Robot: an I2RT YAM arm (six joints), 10 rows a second.
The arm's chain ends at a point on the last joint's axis. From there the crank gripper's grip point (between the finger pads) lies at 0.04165 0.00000 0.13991 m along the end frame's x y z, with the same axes.
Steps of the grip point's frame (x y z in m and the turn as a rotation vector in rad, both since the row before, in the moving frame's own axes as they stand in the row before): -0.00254, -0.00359, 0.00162, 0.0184, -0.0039, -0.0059; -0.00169, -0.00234, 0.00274, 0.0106, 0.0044, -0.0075; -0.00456, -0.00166, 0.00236, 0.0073, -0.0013, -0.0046; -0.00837, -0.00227, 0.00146, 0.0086, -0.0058, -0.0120; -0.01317, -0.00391, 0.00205, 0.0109, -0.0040, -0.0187
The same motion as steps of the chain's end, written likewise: -0.00199, -0.00077, 0.00148, 0.0184, -0.0039, -0.0059; -0.00230, -0.00054, 0.00293, 0.0106, 0.0044, -0.0075; -0.00438, -0.00045, 0.00231, 0.0073, -0.0013, -0.0046; -0.00755, -0.00057, 0.00123, 0.0086, -0.0058, -0.0120; -0.01259, -0.00161, 0.00190, 0.0109, -0.0040, -0.0187
